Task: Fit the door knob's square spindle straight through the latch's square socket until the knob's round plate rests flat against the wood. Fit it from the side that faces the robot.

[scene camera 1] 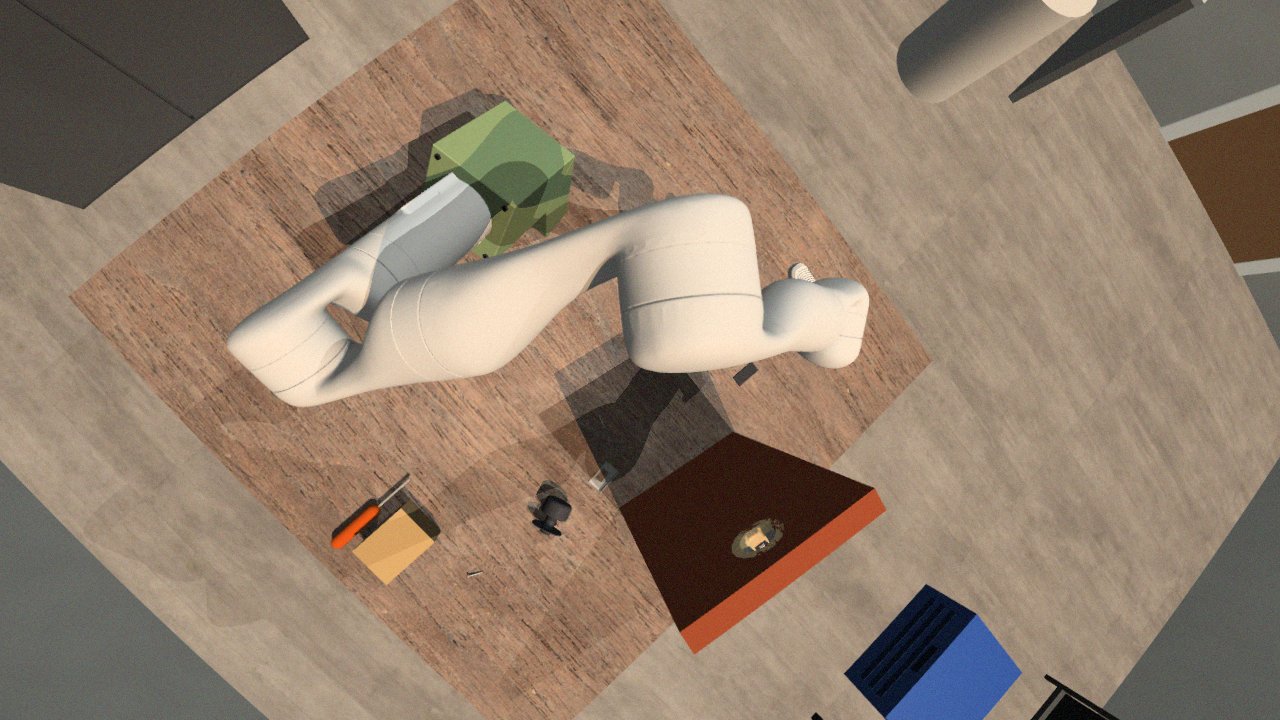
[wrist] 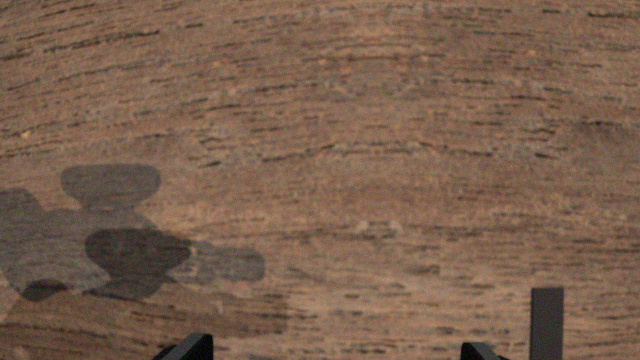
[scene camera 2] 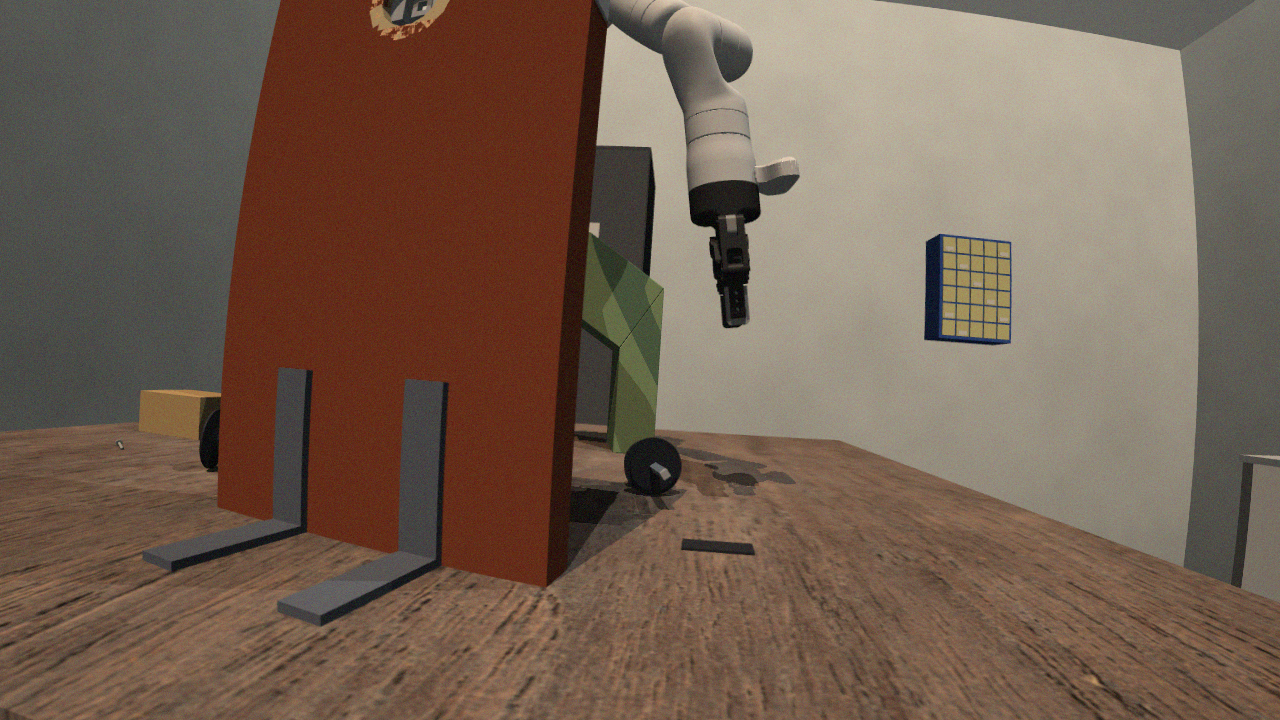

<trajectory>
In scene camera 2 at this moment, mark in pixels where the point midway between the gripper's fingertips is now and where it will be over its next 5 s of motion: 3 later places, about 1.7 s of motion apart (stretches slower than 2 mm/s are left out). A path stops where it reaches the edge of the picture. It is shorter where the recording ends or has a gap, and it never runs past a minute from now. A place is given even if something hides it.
My gripper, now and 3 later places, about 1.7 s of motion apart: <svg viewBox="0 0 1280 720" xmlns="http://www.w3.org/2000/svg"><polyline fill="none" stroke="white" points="735,326 654,359 647,374 639,391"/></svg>
</trajectory>
